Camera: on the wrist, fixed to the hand. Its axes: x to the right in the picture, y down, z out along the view.
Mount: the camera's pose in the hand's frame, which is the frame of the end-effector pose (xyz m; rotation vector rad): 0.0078 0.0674 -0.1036 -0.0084 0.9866 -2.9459
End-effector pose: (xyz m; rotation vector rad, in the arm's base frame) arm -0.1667 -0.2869 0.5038 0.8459 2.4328 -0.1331
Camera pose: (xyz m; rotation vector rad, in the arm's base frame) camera -0.1803 -0.2015 0.5925 2.1946 -1.0540 0.4226
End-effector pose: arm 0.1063 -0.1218 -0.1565 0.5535 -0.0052 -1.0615
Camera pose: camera 0.1931 -0.0593 -0.2189 -0.4023 -1.2581 1.7475
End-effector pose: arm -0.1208 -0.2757 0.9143 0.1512 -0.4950 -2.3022
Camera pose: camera -0.0551 -0.3556 0.8462 -1.0137 -0.3798 0.7732
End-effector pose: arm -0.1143 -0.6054 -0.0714 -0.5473 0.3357 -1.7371
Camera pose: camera -0.1142 -0.6357 -0.1915 -0.2077 0.0624 1.4386
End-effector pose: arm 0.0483 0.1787 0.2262 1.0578 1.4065 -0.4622
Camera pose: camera 0.0455 0.2985 0.2576 1.3034 -1.6436 1.1232
